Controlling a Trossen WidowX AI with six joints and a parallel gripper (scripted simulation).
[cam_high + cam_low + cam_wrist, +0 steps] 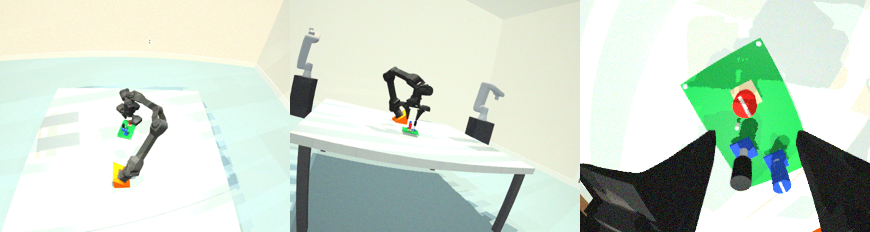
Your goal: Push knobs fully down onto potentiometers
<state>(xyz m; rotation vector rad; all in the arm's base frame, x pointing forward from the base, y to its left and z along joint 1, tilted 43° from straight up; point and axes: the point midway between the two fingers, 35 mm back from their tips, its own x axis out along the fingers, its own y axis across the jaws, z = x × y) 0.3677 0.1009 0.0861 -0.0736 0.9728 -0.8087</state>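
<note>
Now: gripper tip 3 cm above the red knob and 2 cm short of it. The rest, counted from my gripper tip: blue knob: 6 cm behind, 3 cm below, 1 cm to the left.
</note>
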